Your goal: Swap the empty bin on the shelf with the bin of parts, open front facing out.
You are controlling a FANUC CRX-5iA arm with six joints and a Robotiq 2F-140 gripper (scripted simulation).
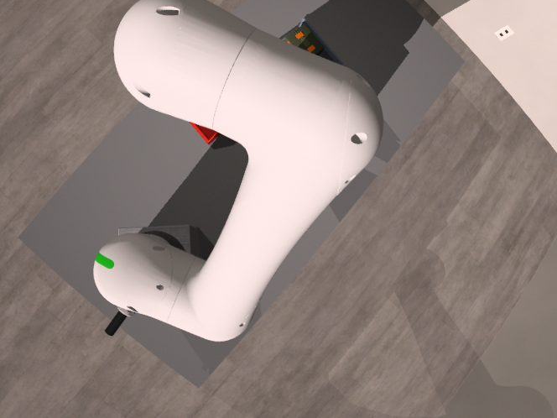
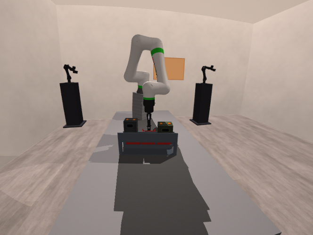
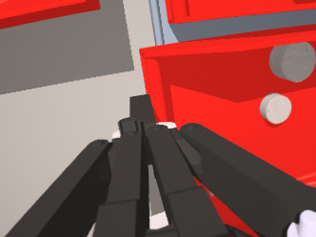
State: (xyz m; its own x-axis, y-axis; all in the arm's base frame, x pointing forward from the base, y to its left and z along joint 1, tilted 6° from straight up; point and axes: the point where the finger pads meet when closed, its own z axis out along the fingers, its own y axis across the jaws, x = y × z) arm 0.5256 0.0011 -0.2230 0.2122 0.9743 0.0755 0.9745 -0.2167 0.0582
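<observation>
Right now my hand is 140 mm short of the grey shelf, 30 mm to the left of it and 10 mm below it. Also, from my hand: grey disc (140 mm ahead, 10 mm to the right, 30 mm below); grey part (160 mm ahead, 60 mm to the left, 30 mm below).
</observation>
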